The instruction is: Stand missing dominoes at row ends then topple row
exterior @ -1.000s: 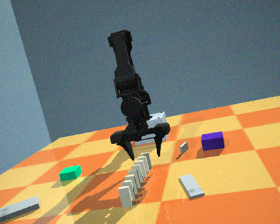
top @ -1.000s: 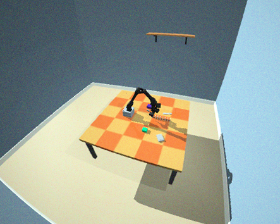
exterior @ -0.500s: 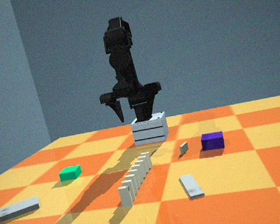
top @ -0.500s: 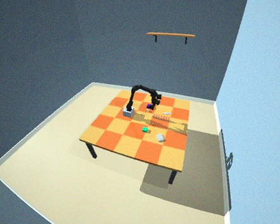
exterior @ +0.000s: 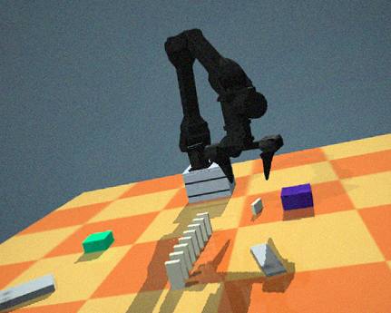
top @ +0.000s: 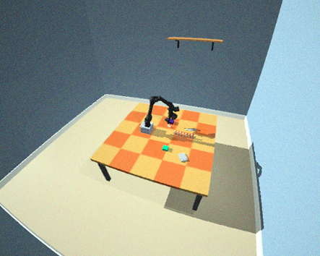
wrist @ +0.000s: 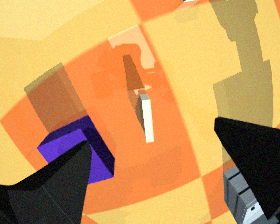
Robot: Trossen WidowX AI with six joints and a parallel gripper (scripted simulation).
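Now: the purple block 30 mm behind my gripper tip, 100 mm to the left of it and 60 mm below it. Round my gripper tip: green block (100 mm ahead, 390 mm to the right, 70 mm below).
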